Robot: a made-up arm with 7 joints.
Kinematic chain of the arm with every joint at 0, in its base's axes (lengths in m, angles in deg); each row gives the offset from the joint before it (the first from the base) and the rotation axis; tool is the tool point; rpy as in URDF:
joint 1: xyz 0 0 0.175 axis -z
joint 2: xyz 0 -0.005 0.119 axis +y
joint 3: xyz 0 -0.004 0.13 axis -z
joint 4: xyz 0 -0.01 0.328 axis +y
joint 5: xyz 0 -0.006 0.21 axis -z
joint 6: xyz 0 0 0.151 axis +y
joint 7: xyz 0 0 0.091 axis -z
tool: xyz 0 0 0 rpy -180 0 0
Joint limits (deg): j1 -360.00..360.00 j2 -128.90..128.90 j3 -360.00..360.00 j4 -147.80..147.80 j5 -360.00..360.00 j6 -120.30..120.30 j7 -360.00..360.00
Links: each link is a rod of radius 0.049 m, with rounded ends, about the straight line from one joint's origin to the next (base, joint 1, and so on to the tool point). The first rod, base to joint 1, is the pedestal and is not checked.
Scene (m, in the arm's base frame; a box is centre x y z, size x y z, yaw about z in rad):
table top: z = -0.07
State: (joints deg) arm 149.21 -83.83 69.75 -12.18 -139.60 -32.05 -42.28
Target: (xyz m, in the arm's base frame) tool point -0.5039 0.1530 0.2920
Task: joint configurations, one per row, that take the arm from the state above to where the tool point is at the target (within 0.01 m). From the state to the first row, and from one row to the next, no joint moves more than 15 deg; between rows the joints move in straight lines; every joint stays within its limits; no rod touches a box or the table.
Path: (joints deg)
1: 139.19 -84.82 71.22 1.93 -140.65 -34.09 -42.28
2: 129.16 -85.82 72.69 16.03 -141.71 -36.13 -42.28
3: 119.14 -86.81 74.16 30.14 -142.76 -38.18 -42.28
4: 109.11 -87.81 75.63 44.25 -143.81 -40.22 -42.28
5: 99.09 -88.80 77.10 58.36 -144.86 -42.26 -42.28
6: 89.07 -89.79 78.58 72.46 -145.92 -44.30 -42.28
7: 79.04 -90.79 80.05 86.57 -146.97 -46.34 -42.28
8: 69.02 -91.78 81.52 100.68 -148.02 -48.39 -42.28

